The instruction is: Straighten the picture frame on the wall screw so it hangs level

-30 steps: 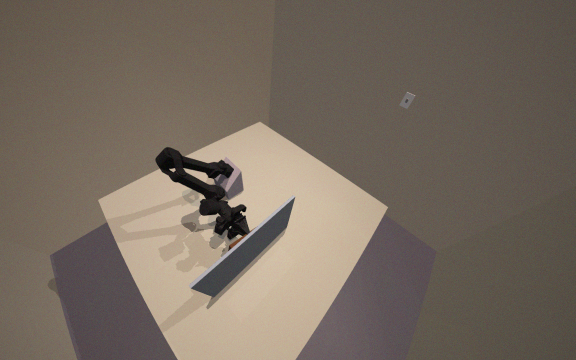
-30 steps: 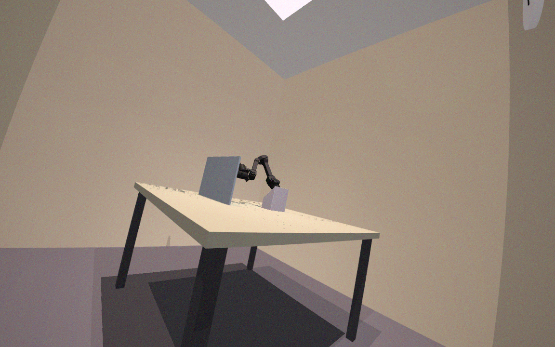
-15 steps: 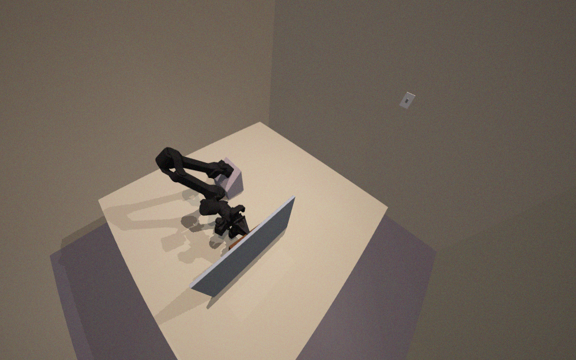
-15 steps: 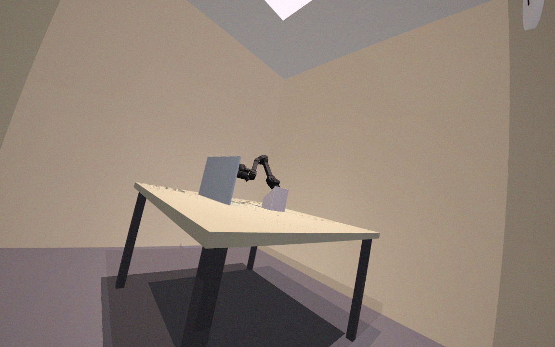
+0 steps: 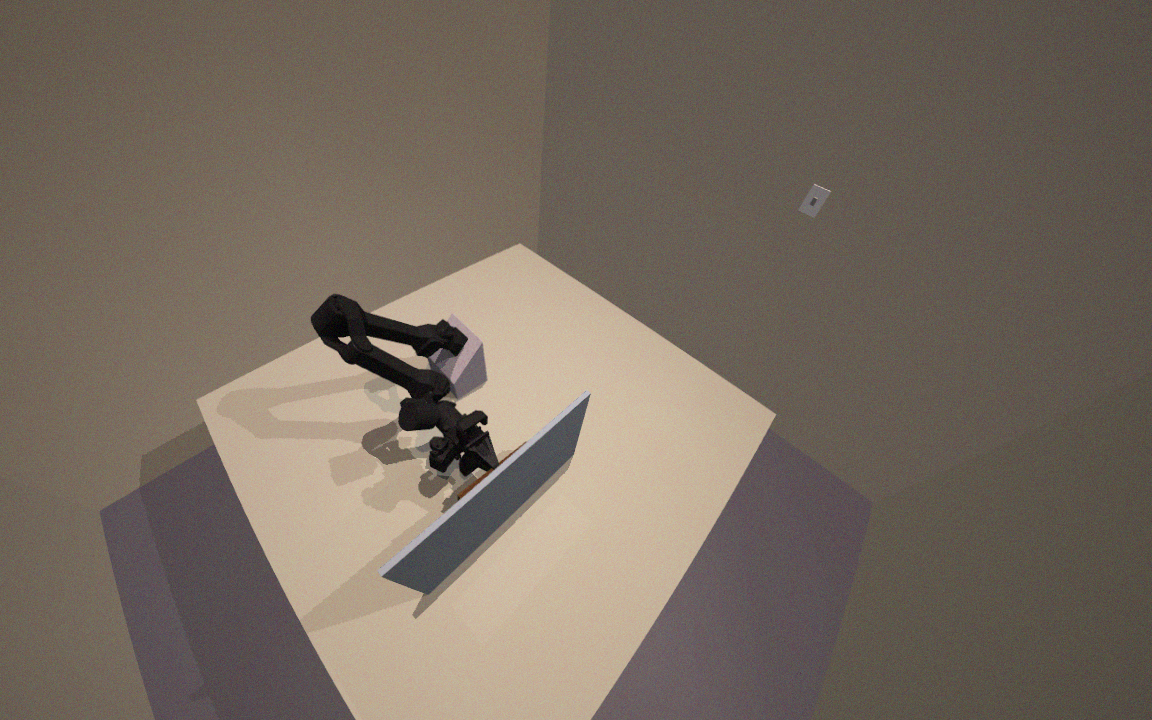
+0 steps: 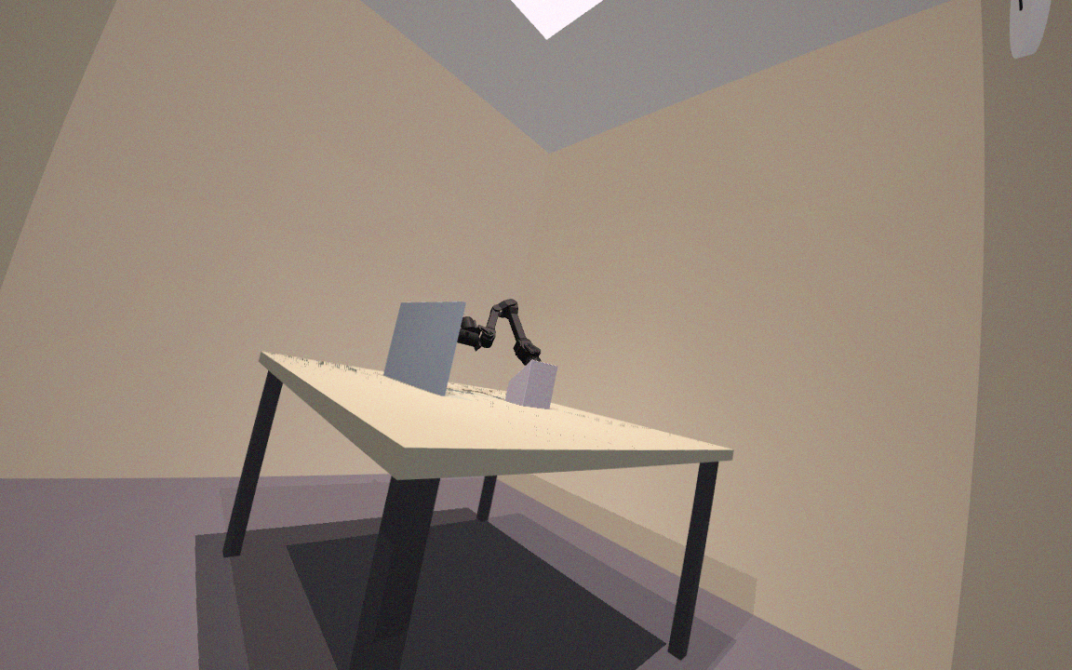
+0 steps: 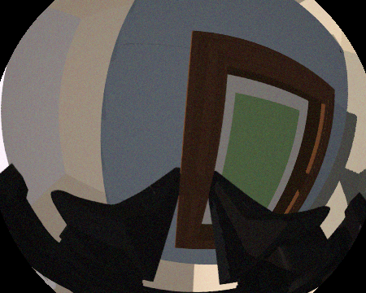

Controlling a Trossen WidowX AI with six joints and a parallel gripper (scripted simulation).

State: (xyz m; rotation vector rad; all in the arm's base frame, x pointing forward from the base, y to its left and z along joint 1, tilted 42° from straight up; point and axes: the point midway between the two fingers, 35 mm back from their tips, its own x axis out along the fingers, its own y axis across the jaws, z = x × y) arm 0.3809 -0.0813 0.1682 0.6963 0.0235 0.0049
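Now: gripper tip 10 mm short of the picture frame, 10 mm to the left of it and 50 mm above it. Also, from my gripper tip: wall panel: 20 mm ahead, 10 mm to the right, 60 mm below.
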